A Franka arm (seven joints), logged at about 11 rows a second.
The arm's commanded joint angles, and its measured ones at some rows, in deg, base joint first. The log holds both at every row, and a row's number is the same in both.
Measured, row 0: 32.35, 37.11, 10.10, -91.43, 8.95, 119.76, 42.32
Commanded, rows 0 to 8: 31.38, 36.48, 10.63, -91.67, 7.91, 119.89, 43.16; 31.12, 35.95, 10.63, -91.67, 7.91, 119.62, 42.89; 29.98, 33.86, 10.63, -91.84, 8.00, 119.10, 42.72; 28.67, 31.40, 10.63, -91.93, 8.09, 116.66, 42.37; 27.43, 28.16, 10.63, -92.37, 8.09, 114.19, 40.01; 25.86, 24.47, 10.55, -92.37, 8.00, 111.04, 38.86; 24.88, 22.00, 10.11, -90.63, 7.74, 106.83, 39.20; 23.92, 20.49, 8.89, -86.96, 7.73, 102.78, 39.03; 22.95, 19.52, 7.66, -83.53, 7.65, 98.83, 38.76
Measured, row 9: 24.93, 23.54, 9.39, -88.36, 8.51, 106.33, 39.42
